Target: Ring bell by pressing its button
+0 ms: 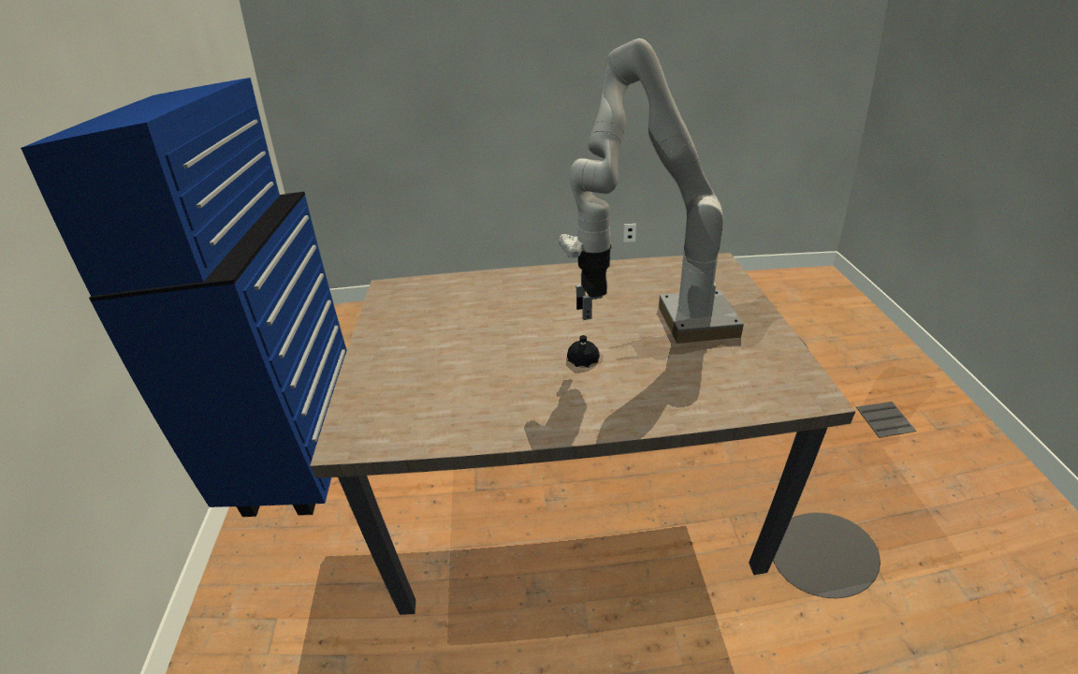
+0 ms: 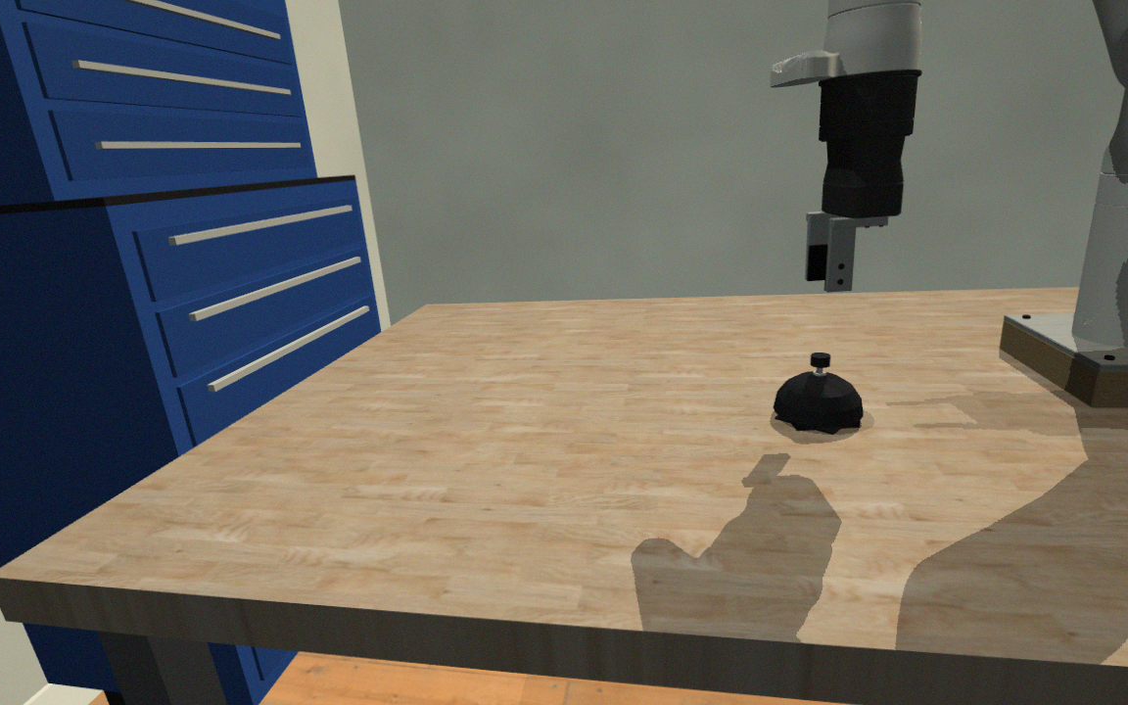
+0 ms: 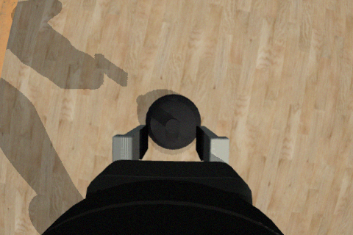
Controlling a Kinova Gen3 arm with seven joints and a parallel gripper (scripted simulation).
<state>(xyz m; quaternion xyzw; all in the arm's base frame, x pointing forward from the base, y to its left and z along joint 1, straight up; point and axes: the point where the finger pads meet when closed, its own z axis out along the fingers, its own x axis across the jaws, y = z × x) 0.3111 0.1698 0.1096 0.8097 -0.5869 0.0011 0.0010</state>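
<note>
My hand is 100 mm above the bell button. From my hand the other things lie so: black dome bell 110 mm below.
</note>
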